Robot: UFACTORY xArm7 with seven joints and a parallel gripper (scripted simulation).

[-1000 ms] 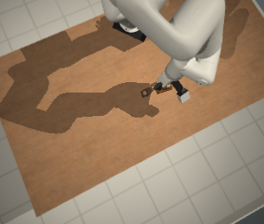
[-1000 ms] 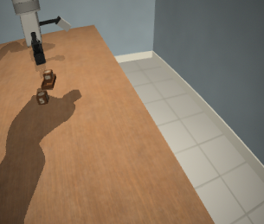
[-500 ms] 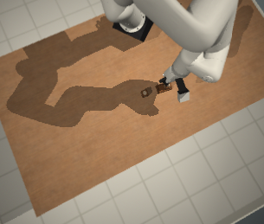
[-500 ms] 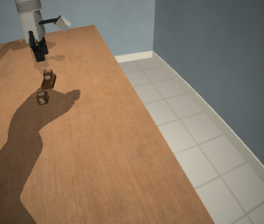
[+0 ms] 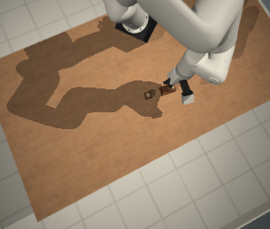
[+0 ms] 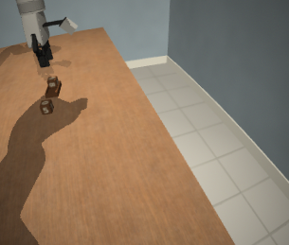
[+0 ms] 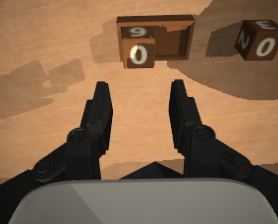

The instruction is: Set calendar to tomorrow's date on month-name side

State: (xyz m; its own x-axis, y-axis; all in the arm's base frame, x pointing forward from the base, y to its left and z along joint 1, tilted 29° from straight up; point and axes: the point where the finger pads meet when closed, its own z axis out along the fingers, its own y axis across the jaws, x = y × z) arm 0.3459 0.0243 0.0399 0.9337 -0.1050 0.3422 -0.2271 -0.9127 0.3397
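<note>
The brown wooden tray lies 20 mm to the right of my hand and 110 mm below it. Round my hand: brown wooden cube: 30 mm behind, 120 mm to the right, 100 mm below.
</note>
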